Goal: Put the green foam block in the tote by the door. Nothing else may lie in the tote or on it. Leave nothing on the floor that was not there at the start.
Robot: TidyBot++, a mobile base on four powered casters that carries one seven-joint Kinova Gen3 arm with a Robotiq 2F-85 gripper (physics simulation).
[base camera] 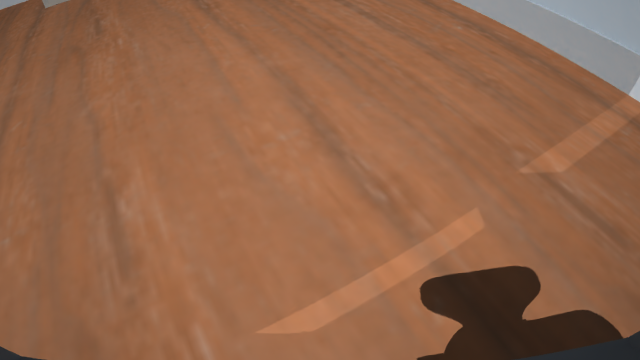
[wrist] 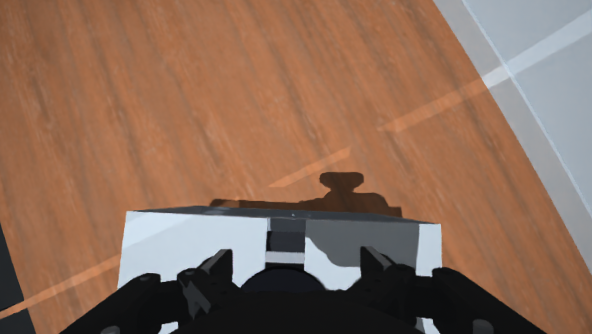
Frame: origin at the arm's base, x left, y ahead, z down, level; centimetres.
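Where they show: gripper, between the fingertips: [wrist: 296, 262].
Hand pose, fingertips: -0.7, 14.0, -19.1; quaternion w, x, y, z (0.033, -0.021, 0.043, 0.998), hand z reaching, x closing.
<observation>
After its pixels a point has its place, as x, y, z.
My gripper [wrist: 296, 262] {-0.7, 14.0, -19.1} is open, with its two black fingers spread wide and no object between them. It hangs over the white top of my own base [wrist: 190, 240] {14.6, 11.2, 1.4} in the wrist view. The green foam block does not show in either view. I cannot make out the tote or the door in either view.
Brown wooden floor [base camera: 280, 175] {5.2, 43.4, 39.6} [wrist: 200, 100] {31.2, 49.9, 39.6} lies ahead, with my shadow and thin light strips across it. A grey skirting and pale wall [base camera: 590, 30] {-63.5, 78.7, 30.8} [wrist: 545, 55] {-73.6, 62.6, 20.2} run along the right. A dark surface [wrist: 7, 270] {85.5, -8.3, 37.7} shows at the left edge. A pale piece [base camera: 54, 2] {106.9, 145.0, 38.5} shows at the top left, too cut off to name.
</observation>
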